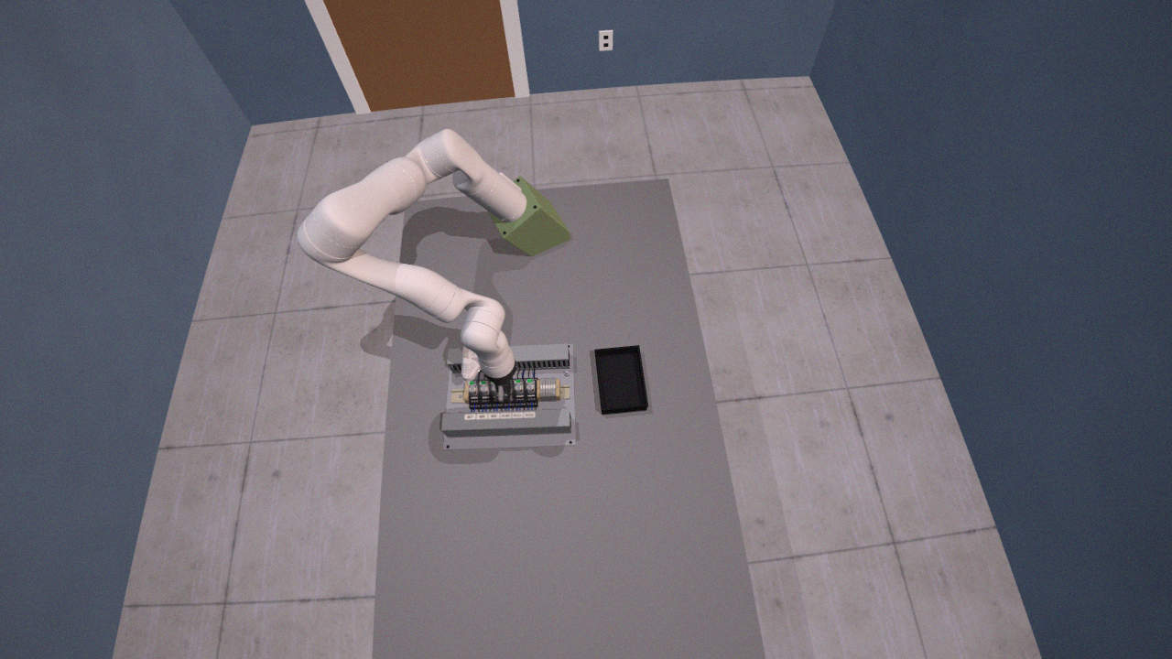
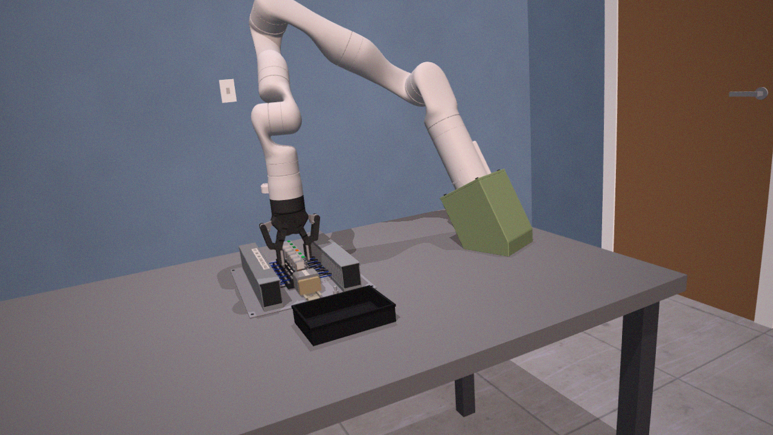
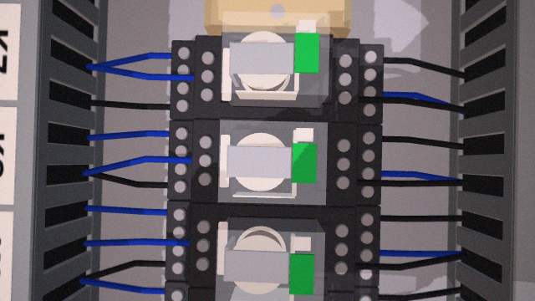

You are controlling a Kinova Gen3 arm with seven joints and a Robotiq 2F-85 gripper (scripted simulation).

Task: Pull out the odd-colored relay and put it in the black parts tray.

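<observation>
My gripper is now 1 cm above the relay. Also, from my hand: black parts tray (1 cm behind, 28 cm to the left, 4 cm below); relay panel (2 cm below).
</observation>
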